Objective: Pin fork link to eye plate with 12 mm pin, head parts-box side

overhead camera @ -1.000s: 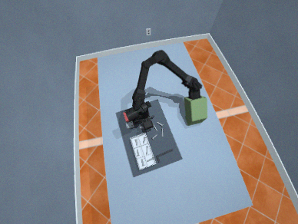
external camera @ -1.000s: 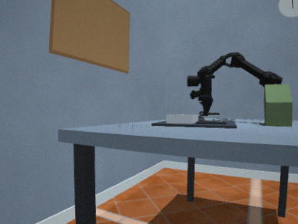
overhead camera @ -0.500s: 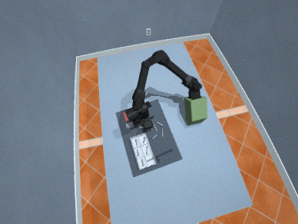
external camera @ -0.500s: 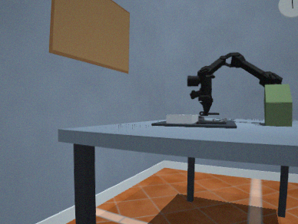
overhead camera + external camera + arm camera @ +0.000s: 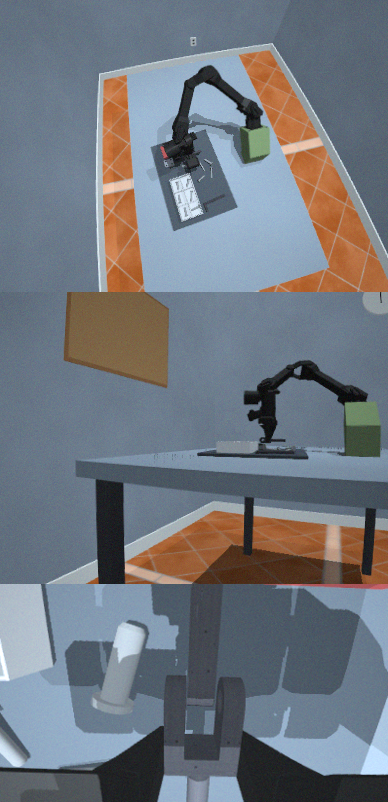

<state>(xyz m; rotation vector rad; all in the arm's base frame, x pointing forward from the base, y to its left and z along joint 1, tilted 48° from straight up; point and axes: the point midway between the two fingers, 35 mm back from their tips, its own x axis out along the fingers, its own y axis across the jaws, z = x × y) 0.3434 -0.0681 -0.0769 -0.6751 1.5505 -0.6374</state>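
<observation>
My hand is 50 mm above the eye plate and 40 mm short of it. Also, from my hand: thick headed pin: 50 mm to the left, 50 mm below, 30 mm ahead; dark mat: 100 mm to the left, 70 mm below, 20 mm ahead; thin headed pin: 70 mm to the left, 60 mm below, 50 mm behind.
</observation>
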